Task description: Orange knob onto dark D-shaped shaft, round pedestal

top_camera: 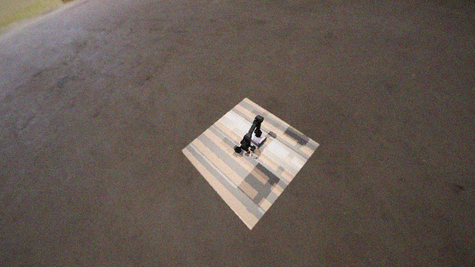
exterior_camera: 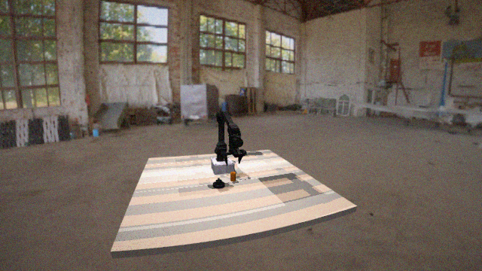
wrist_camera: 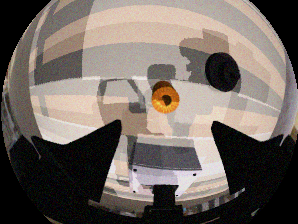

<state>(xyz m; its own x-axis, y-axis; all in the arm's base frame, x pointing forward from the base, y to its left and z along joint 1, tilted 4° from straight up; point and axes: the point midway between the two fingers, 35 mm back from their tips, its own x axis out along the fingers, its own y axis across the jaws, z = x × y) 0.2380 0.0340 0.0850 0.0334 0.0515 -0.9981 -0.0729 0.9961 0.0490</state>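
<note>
My gripper tip is 9 cm above the orange knob. Round my gripper tip: dark round pedestal: 12 cm to the right, 9 cm below, 6 cm ahead.
</note>
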